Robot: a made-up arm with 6 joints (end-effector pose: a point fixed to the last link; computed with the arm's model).
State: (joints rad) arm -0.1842 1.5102 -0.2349 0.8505 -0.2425 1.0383
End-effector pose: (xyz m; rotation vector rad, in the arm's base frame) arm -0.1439 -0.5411 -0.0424 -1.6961 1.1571 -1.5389
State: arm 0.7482 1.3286 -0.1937 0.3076 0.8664 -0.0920
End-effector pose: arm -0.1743 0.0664 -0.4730 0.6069 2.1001 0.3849
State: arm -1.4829 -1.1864 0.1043 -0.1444 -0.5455 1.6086
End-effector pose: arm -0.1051 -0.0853 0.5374 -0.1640 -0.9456 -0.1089
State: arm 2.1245 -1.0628 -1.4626 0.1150 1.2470 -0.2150
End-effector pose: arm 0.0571 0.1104 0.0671 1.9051 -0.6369 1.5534
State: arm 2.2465 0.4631 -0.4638 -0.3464 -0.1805 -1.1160
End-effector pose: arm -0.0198 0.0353 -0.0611 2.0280 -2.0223 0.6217
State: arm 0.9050 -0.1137 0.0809 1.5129 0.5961 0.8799
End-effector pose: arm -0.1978 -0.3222 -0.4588 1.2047 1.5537 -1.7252
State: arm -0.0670 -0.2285 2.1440 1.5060 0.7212 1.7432
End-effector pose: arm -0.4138 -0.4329 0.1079 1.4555 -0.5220 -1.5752
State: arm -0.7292 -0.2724 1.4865 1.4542 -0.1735 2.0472
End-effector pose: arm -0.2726 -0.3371 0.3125 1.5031 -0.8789 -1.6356
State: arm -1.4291 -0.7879 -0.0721 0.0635 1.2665 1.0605
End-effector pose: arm 0.1530 -0.1142 0.3687 -1.9109 0.2693 -0.9521
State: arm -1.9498 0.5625 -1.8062 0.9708 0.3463 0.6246
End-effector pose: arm -0.1443 -0.0793 0.6839 0.7923 -0.4817 2.2277
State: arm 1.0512 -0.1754 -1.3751 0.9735 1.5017 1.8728
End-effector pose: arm -0.1738 0.0516 -0.4811 -1.0960 2.3854 0.8645
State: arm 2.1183 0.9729 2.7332 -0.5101 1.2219 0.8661
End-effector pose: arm 0.0172 0.1496 0.0227 0.1675 -0.0472 -1.6810
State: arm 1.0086 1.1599 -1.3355 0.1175 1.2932 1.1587
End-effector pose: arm -0.3486 0.1055 -0.3104 0.6764 -2.4797 -1.7363
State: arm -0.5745 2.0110 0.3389 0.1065 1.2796 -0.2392
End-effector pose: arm -0.4486 -0.4128 -0.0089 0.2428 -3.0409 0.6714
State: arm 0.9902 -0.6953 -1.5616 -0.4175 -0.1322 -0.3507
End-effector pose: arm -0.0833 -0.2263 -0.0738 1.8765 -0.6751 0.6614
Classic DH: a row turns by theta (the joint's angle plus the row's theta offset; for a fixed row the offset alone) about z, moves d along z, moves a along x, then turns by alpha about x. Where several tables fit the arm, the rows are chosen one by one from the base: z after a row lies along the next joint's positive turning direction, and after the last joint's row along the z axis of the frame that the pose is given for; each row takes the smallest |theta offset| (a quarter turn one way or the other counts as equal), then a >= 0, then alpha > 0; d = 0 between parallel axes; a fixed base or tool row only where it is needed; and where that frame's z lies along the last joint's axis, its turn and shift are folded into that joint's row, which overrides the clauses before.
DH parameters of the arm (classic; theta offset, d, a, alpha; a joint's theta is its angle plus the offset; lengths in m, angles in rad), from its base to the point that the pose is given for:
base (fixed): 1.2424 0.0672 -0.0265 1.7909
joint 1: 1.4966 -0.2147 -0.1398 1.891
joint 2: 0.0251 -0.3875 0.0179 2.4986
joint 3: -1.3634 0.0302 0.0185 1.7239
joint 4: -0.7046 0.0453 0.0763 1.591
joint 5: 0.1389 0.1475 0.0178 -1.3594
joint 6: -0.5464 -0.4143 0.1239 2.872
tool (fixed): -0.6106 -0.2614 0 0

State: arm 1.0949 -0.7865 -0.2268 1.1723 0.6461 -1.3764
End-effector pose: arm -0.0858 -0.3830 -0.2612 1.5362 -1.2266 -0.2139
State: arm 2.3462 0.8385 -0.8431 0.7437 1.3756 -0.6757
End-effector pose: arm 0.0573 0.5672 0.1609 -1.6894 -1.3290 -1.8658
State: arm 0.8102 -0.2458 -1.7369 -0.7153 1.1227 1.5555
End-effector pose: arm -0.0972 -0.0312 -0.1843 -0.0010 1.1922 0.7880
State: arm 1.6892 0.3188 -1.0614 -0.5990 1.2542 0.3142
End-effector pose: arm -0.0653 0.2486 0.0009 1.0367 0.5028 1.8323
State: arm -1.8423 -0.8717 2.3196 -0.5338 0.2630 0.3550
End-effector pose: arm -0.0907 -0.0462 0.2260 1.1334 2.0545 -1.6481
